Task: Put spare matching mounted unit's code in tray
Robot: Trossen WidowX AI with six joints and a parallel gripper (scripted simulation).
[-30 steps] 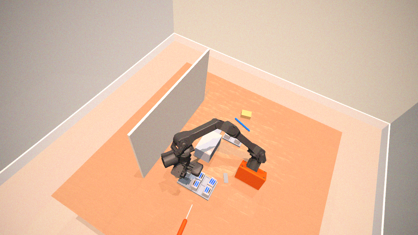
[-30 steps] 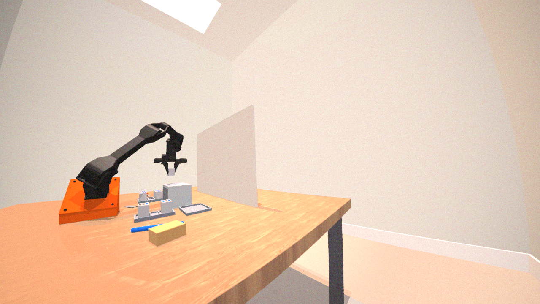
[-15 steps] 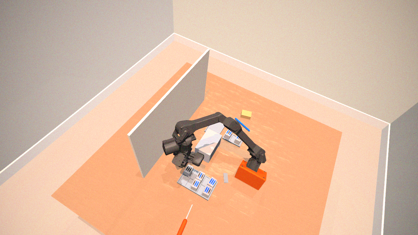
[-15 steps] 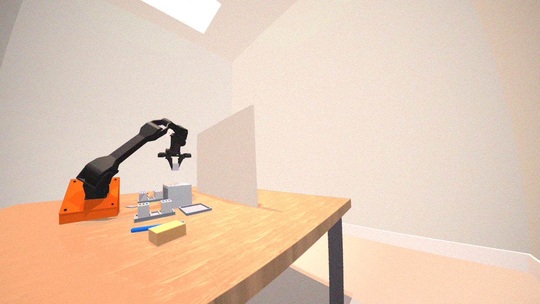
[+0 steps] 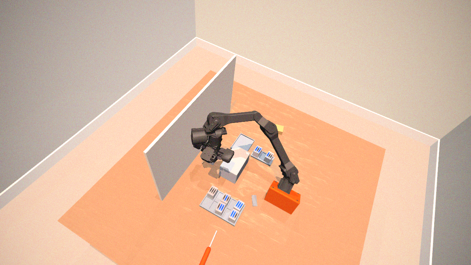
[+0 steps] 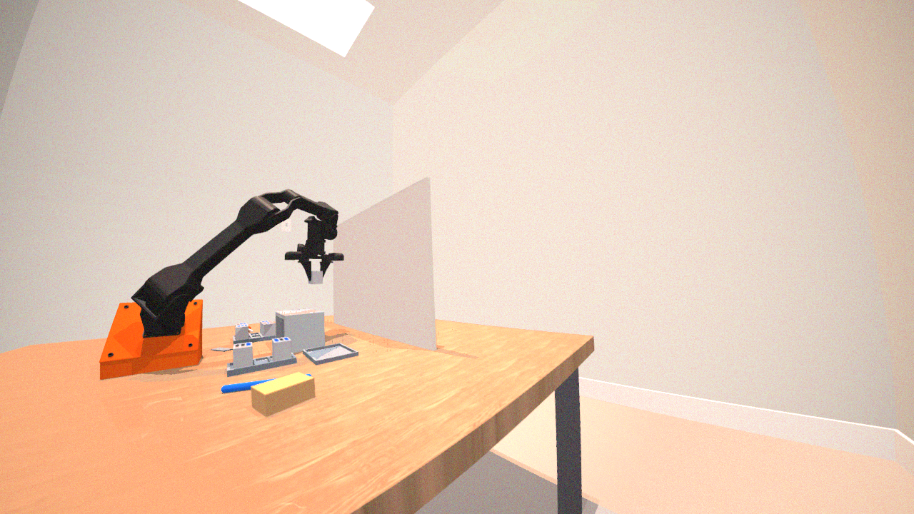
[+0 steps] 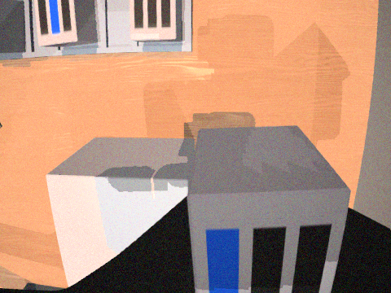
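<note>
My gripper tip is now 30 mm past the grey tray, 280 mm to the left of it and 190 mm above it. Also, from my gripper tip: grey spare block: 20 mm above; grey box-shaped unit: 70 mm behind, 100 mm to the right, 140 mm below; grey wall panel: 150 mm ahead, 100 mm to the right, 30 mm above.
</note>
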